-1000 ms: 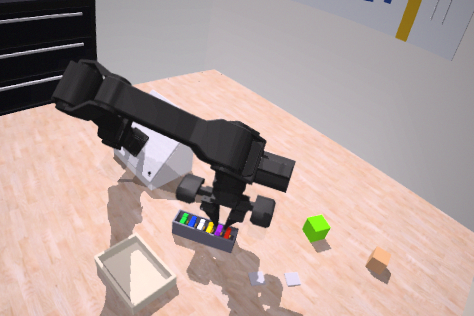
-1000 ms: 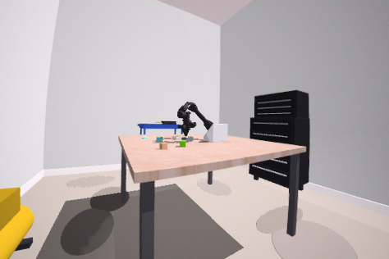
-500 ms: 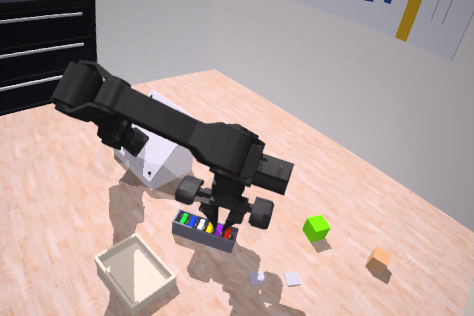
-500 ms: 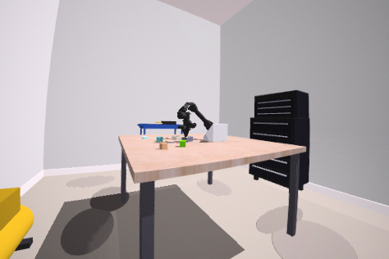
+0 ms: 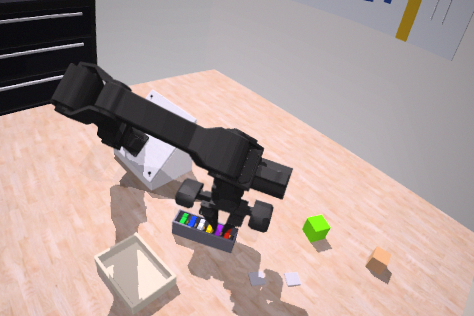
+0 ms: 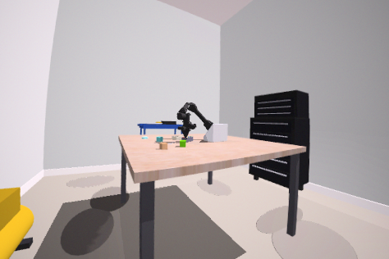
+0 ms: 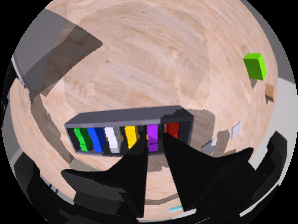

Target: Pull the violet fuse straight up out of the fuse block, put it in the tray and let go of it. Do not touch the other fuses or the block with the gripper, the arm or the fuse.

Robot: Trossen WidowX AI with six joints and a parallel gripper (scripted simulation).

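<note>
My gripper tip is 1 cm above the violet fuse. From my gripper tip the other things lie so: beige tray 19 cm to the right, 5 cm behind, 3 cm below.
</note>
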